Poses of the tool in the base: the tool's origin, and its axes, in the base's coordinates. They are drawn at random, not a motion.
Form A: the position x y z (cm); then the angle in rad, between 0 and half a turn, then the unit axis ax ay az.
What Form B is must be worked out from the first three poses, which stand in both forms.
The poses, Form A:
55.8, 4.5, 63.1, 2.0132, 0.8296, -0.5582, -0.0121
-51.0, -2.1, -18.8, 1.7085, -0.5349, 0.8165, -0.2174
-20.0, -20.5, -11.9, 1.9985, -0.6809, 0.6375, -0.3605
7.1, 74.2, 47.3, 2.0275, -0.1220, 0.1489, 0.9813
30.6, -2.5, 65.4, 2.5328, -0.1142, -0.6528, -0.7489
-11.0, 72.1, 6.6, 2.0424, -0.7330, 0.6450, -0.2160
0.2, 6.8, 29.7, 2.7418, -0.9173, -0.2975, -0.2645
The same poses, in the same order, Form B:
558, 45, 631, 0.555, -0.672, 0.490, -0.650, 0.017, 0.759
-510, -21, -188, 0.188, -0.712, -0.677, -0.281, 0.621, -0.732
-200, -205, -119, 0.241, -0.942, -0.233, -0.286, 0.160, -0.945
71, 742, 473, -0.420, 0.855, -0.306, -0.907, -0.409, 0.101
306, -25, 654, -0.797, -0.293, 0.529, 0.564, -0.045, 0.825
-110, 721, 66, 0.327, -0.880, -0.344, -0.495, 0.151, -0.856
2, 68, 297, 0.696, 0.421, 0.582, 0.627, -0.751, -0.206

